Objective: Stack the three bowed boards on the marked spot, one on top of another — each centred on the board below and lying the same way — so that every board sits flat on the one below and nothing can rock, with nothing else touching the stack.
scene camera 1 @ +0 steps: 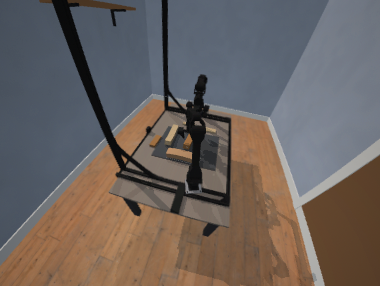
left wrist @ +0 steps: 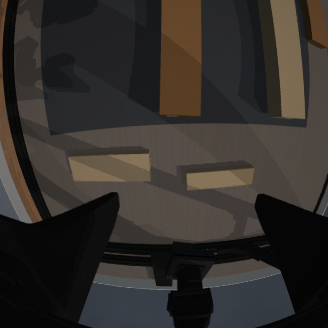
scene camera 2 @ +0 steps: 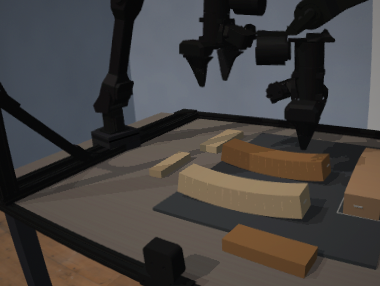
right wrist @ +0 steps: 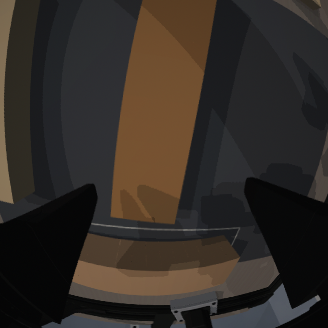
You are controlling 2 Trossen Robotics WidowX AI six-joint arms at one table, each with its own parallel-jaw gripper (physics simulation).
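Places are measured from the left arm's base along level axes (x down, y ahead, z right), in centimetres.
Pixels of known places: left gripper, between the fingertips: [left wrist: 190, 201] [scene camera 2: 213, 83]; right gripper, between the fingertips: [scene camera 1: 189, 139] [scene camera 2: 307, 141] [right wrist: 171, 188]; left arm's base, origin of its link: [left wrist: 188, 271] [scene camera 2: 114, 130]; right arm's base, origin of its link: [scene camera 1: 193, 185] [right wrist: 195, 312].
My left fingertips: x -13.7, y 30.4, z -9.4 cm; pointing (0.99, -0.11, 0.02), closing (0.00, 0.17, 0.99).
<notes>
Ahead of a thing's pixels: the offset from my left fingertips to its top centre. Level surfaces: height alone.
A peach bowed board {dx +12.8, dy +35.4, dz -5.8 cm} [scene camera 1: 179, 154] [scene camera 2: 367, 185] [right wrist: 160, 280] lies on the dark mat {dx +18.3 cm} [scene camera 2: 175, 210] [left wrist: 90, 110] at a thin white outline [scene camera 2: 341, 207] [right wrist: 165, 229]. An orange-brown bowed board {dx +13.2, dy +14.3, dz -2.4 cm} [scene camera 2: 275, 159] [left wrist: 181, 55] [right wrist: 155, 110] lies separately on the mat, crosswise to it. A cream bowed board {dx +13.1, dy +18.3, dz +13.7 cm} [scene camera 1: 171, 135] [scene camera 2: 240, 192] [left wrist: 290, 60] lies roughly parallel to the orange-brown one, apart from it. My left gripper [scene camera 2: 214, 82] [left wrist: 190, 201] is open and empty, high above the table. My right gripper [scene camera 2: 303, 145] [right wrist: 171, 188] is open and empty, above the orange-brown board's end nearest the outline.
Two small cream blocks {dx +17.2, dy -6.3, dz +9.2 cm} [scene camera 2: 170, 165] {dx +17.1, dy -8.1, dz -10.9 cm} [left wrist: 111, 168] [left wrist: 220, 178] lie on the table beside the mat. A small orange block {dx +16.8, dy +31.0, dz +22.3 cm} [scene camera 1: 156, 141] [scene camera 2: 270, 248] lies by the mat's near edge in scene camera 2. A black device [scene camera 2: 164, 257] stands at the table frame.
</notes>
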